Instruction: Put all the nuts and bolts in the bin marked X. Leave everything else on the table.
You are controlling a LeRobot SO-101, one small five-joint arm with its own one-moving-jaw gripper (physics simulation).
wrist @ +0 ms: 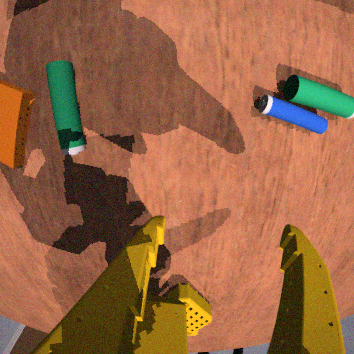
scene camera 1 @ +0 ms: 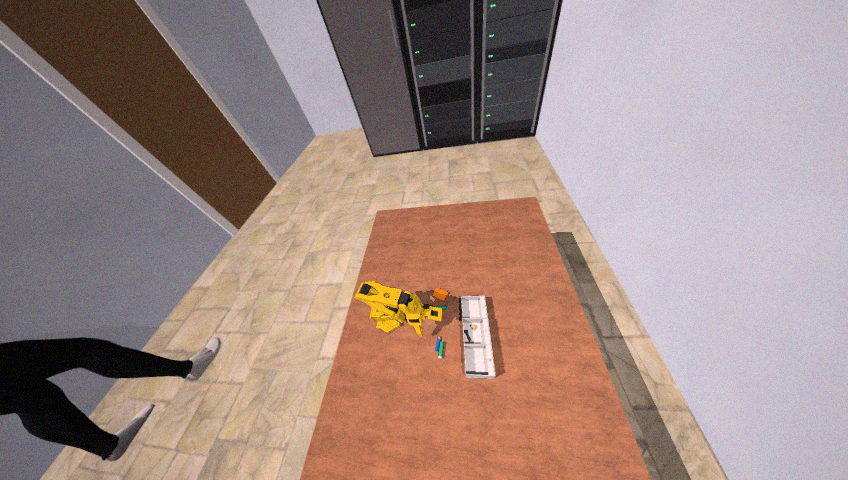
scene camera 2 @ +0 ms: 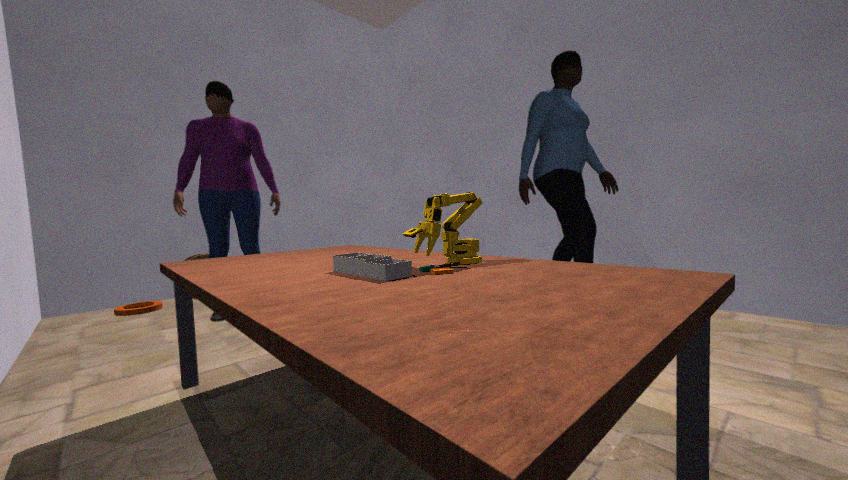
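Seen in the pictures: hand, tool point: [wrist: 163, 226] [scene camera 1: 424, 319] [scene camera 2: 427, 254]; arm's base, link origin: [wrist: 155, 296] [scene camera 1: 395, 317] [scene camera 2: 459, 262].
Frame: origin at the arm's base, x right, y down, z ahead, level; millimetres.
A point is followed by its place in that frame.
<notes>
The white three-part bin [scene camera 1: 488, 336] {x 77, y -42, z 332 mm} [scene camera 2: 396, 271] {x -65, y -19, z 302 mm} stands beyond the arm; its letters cannot be read in these views. A black bolt [scene camera 1: 467, 336] {x 69, y -15, z 266 mm} and a small brass nut [scene camera 1: 473, 327] {x 42, y -23, z 288 mm} lie in its middle compartment. My gripper [scene camera 1: 423, 324] {x 19, y -37, z 119 mm} [scene camera 2: 423, 250] {x 19, y -37, z 119 mm} [wrist: 225, 227] is open and empty, with a wide gap between its jaws. It hangs above the table between the arm's base and the bin. No nut or bolt can be made out on the table.
A green cylinder [scene camera 1: 442, 307] {x -34, y -13, z 181 mm} [scene camera 2: 424, 268] {x -43, y -10, z 189 mm} [wrist: 65, 102] {x -31, y -12, z 174 mm} lies near an orange block [scene camera 1: 440, 293] {x -92, y -10, z 172 mm} [scene camera 2: 441, 271] {x -105, y -7, z 187 mm} [wrist: 11, 125] {x -77, y -10, z 167 mm}. Another green cylinder [scene camera 1: 440, 349] {x 111, y -13, z 176 mm} [wrist: 322, 97] {x 104, y -14, z 176 mm} and a blue one [scene camera 1: 437, 343] {x 91, y -10, z 165 mm} [wrist: 298, 116] {x 91, y -10, z 165 mm} lie side by side on the table [scene camera 1: 410, 416] {x 290, y 0, z 90 mm} [scene camera 2: 476, 321] {x -425, y 0, z 441 mm}.
</notes>
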